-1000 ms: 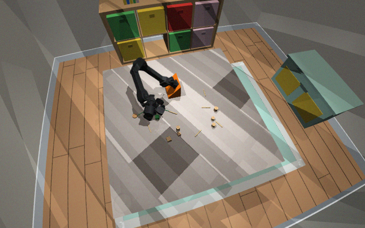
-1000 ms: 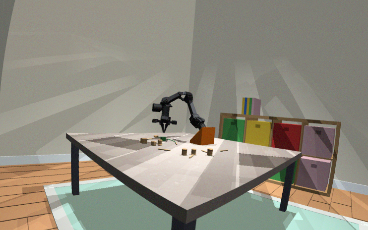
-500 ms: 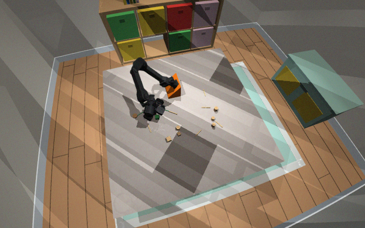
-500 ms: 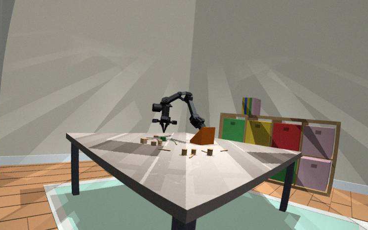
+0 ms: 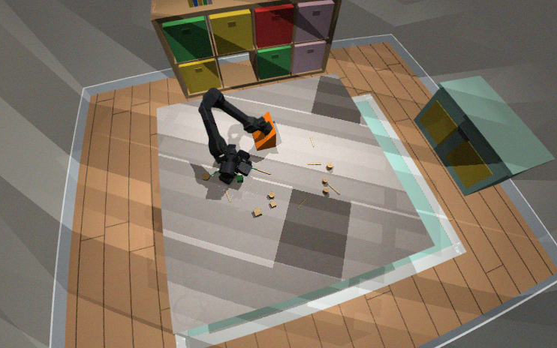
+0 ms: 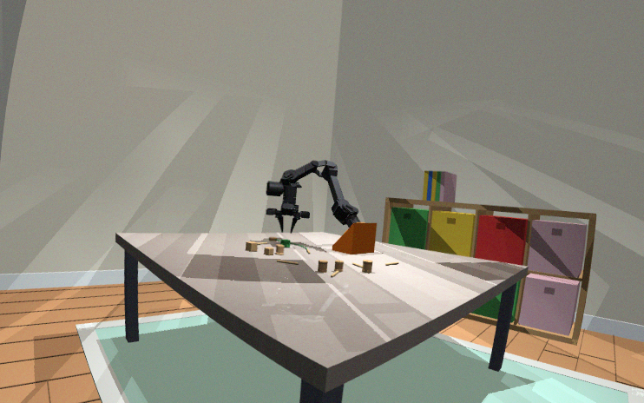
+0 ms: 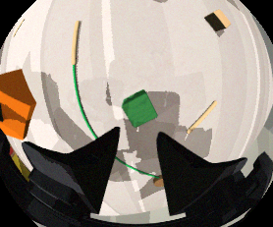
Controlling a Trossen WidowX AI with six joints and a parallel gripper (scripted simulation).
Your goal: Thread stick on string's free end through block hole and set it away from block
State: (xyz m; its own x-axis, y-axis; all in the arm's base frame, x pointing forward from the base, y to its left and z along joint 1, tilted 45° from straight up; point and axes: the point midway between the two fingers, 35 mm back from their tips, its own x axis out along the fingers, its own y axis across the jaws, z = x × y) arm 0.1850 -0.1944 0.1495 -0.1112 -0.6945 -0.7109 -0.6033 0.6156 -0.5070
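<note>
Now: gripper tip 10 mm short of the green block, 10 mm to the right of it and 50 mm above it. From my gripper tip the other things lie so: round wooden button: 80 mm behind, 160 mm to the right, 50 mm below; loose stick: 60 mm ahead, 90 mm to the right, 60 mm below; thin wooden stick: 130 mm to the left, 60 mm below.
</note>
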